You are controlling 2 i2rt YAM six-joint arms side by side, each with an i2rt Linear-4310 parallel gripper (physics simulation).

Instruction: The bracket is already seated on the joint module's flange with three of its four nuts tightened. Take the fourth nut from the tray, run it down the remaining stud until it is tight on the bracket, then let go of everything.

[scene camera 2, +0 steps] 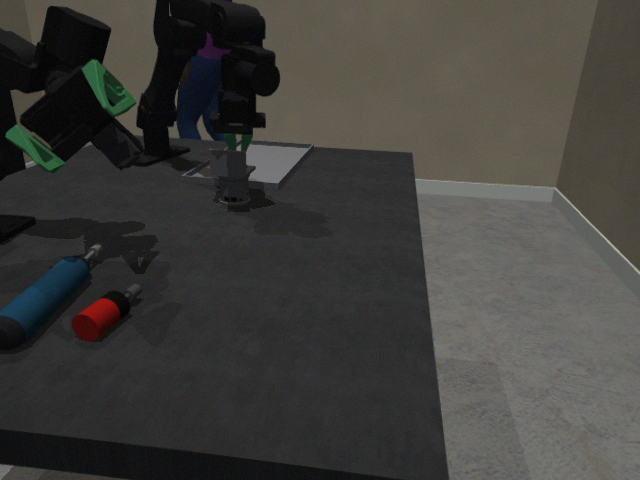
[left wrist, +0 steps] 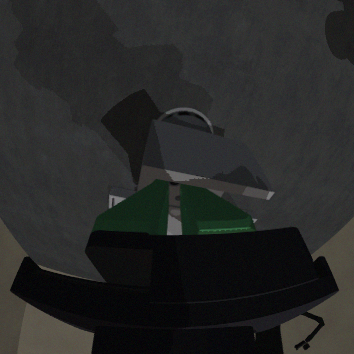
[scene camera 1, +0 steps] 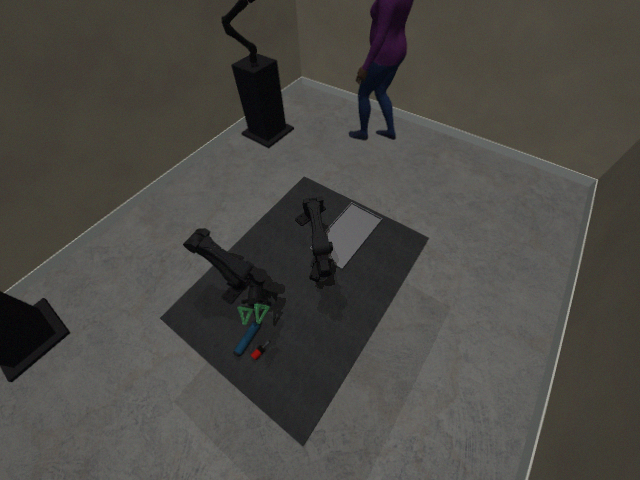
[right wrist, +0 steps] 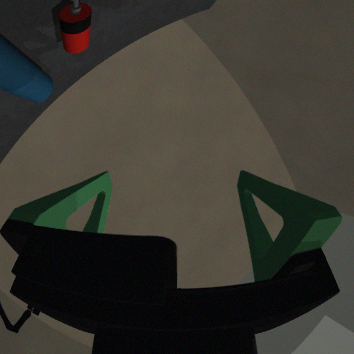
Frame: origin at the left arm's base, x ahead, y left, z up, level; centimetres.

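Seen in the pictures: left gripper, between the fingertips: (scene camera 2: 238, 166) (left wrist: 174, 177); right gripper, between the fingertips: (scene camera 2: 76, 140) (scene camera 1: 251, 324) (right wrist: 174, 177); left arm's base, origin of its link: (scene camera 2: 158, 157); right arm's base, origin of its link: (scene camera 1: 239, 286).
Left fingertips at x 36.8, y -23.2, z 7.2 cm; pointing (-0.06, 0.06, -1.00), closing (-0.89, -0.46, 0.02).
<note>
Offsets run from my left fingertips to a thing's top centre. "spot": to the spot under its first point. Level surfaces: height alone.
The grey bracket (scene camera 2: 223, 163) (left wrist: 200, 145) sits on the joint module {dx -1.1, dy -0.1, dz +0.2 cm} (scene camera 2: 233, 187), which stands upright on the table; the module's base ring {spot: dx -0.2, dy -2.9, dz -6.7 cm} (left wrist: 187, 110) shows behind the bracket. My left gripper (scene camera 2: 237, 149) (left wrist: 174, 177) points down, shut on the nut {dx +0.0, dy -0.1, dz +0.5 cm} (left wrist: 174, 183), a small dark piece at the fingertips, low at the bracket. The stud, the nut's seating and the three other nuts are hidden or too small to tell. My right gripper (scene camera 1: 252, 321) (scene camera 2: 93, 135) (right wrist: 174, 177) is wide open and empty, held above the table away from the bracket. The tray {dx -11.0, dy +28.9, dz -5.6 cm} (scene camera 1: 356, 229) (scene camera 2: 281, 160) lies behind the module.
A blue driver {dx -0.8, dy -44.8, dz -3.1 cm} (scene camera 1: 247, 338) (scene camera 2: 46, 297) (right wrist: 22, 72) and a red-handled tool {dx +8.6, dy -46.0, dz -3.8 cm} (scene camera 1: 256, 352) (scene camera 2: 98, 316) (right wrist: 76, 35) lie on the dark table {dz -7.2 cm} (scene camera 1: 330, 356) (scene camera 2: 289, 335), below my right gripper in scene camera 1. A person (scene camera 1: 385, 56) stands beyond the table.
</note>
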